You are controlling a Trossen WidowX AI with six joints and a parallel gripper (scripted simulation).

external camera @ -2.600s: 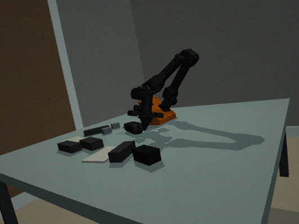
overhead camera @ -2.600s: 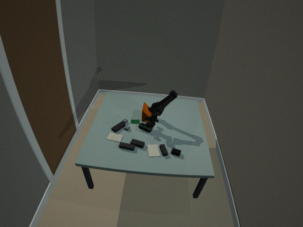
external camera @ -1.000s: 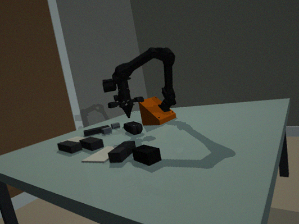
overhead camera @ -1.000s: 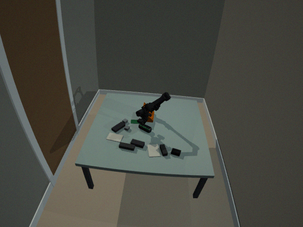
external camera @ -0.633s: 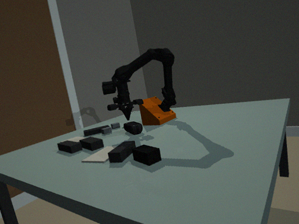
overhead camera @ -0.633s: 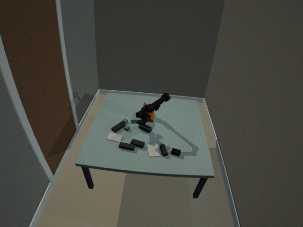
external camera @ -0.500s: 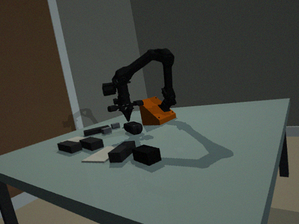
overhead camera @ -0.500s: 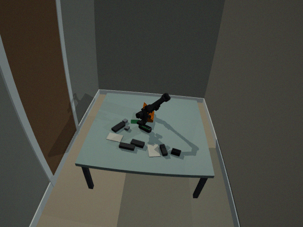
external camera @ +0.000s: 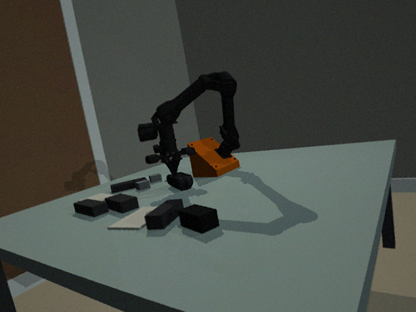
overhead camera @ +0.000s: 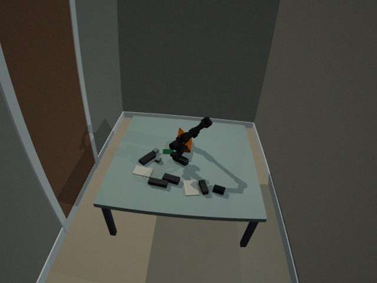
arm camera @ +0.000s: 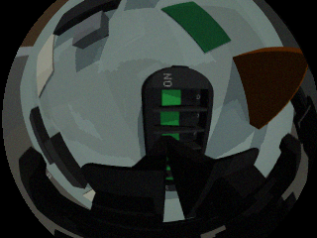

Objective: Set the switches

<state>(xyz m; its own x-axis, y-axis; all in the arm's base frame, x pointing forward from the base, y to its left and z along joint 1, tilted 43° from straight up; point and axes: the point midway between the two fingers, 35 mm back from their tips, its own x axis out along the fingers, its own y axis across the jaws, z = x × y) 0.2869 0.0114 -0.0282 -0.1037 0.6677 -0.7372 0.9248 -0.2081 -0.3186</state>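
My gripper tip is now 11 cm past the green card, 13 cm to the left of it and 4 cm above it. The rest, counted from my gripper tip: long black block (5 cm ahead, 27 cm to the right, 3 cm below).
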